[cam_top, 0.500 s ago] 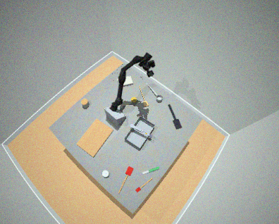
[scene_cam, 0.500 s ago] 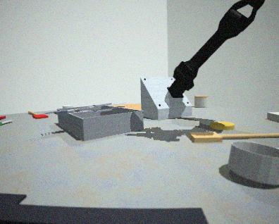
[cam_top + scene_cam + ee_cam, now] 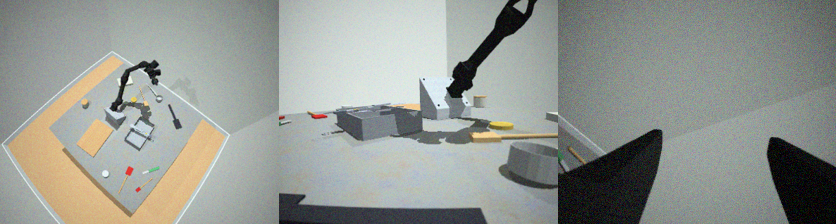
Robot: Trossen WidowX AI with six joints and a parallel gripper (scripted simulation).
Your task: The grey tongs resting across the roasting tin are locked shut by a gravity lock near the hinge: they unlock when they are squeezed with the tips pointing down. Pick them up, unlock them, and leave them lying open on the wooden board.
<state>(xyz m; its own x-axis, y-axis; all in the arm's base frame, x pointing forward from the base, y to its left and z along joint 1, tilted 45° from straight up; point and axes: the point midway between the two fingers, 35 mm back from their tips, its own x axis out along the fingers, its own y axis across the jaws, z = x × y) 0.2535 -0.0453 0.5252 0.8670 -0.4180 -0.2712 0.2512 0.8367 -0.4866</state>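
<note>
Now: the yellow lock piece 170 mm ahead of my gripper tip, 260 mm to the right of it and 460 mm below it. Round my gripper tip: cream block 490 mm behind, 80 mm to the left, 510 mm below; black spatula 280 mm ahead, 130 mm to the left, 520 mm below; grey roasting tin 110 mm ahead, 290 mm to the right, 490 mm below.
</note>
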